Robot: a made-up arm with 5 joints.
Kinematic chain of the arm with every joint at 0, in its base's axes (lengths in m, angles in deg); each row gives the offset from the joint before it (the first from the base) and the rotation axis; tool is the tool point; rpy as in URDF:
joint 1: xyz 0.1 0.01 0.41 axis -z
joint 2: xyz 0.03 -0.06 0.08 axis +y
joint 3: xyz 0.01 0 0.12 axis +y
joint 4: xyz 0.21 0 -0.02 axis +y
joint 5: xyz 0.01 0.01 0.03 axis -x
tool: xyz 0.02 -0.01 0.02 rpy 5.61 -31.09 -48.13
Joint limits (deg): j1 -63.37..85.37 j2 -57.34..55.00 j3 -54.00..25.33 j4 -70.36..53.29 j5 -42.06..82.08
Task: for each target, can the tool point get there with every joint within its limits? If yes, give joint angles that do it. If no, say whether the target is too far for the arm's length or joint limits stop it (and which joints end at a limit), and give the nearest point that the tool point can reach.
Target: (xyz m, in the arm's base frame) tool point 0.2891 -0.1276 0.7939
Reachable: yes | joints 26.46 2.83 -46.22 30.68 56.27
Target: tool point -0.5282 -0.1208 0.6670
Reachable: no: too far | nearest point -0.0864 -0.0288 0.7543 | short by 0.460 m
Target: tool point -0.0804 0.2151 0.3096
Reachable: no: joint limits stop it (at a limit: joint 1, joint 2, joint 3, joint 4, joint 5) | nearest point 0.1998 0.1387 0.2891 | short by 0.291 m
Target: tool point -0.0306 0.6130 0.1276
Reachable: no: too far | nearest point 0.2629 0.2645 0.3473 | short by 0.506 m
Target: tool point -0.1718 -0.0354 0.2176
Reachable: no: joint limits stop it (at a limit: joint 1, joint 2, joint 3, joint 4, joint 5) | nearest point 0.0420 -0.1517 0.2922 | short by 0.255 m
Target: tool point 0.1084 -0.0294 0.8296
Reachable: yes | joints 9.83 -27.93 -45.60 -12.63 60.84
